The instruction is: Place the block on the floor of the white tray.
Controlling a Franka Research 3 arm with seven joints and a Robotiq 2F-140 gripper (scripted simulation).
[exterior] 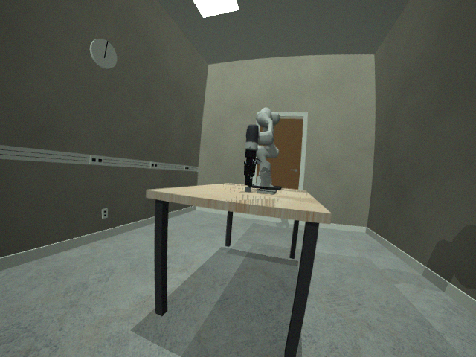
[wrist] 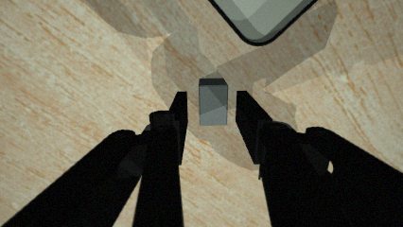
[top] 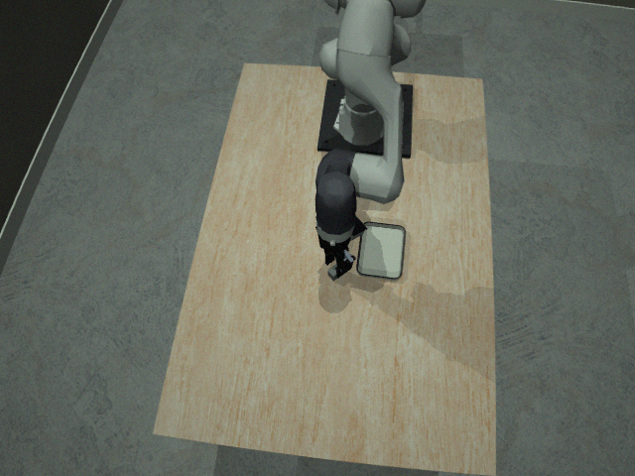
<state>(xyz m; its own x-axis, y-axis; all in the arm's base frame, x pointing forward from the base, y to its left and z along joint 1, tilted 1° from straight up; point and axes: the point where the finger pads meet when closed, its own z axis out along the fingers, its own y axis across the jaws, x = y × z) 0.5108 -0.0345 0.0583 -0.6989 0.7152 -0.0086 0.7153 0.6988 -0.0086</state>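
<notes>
Right now my hand is 6 cm above the small grey block. Round my hand: white tray 8 cm behind, 12 cm to the left, 6 cm below.
</notes>
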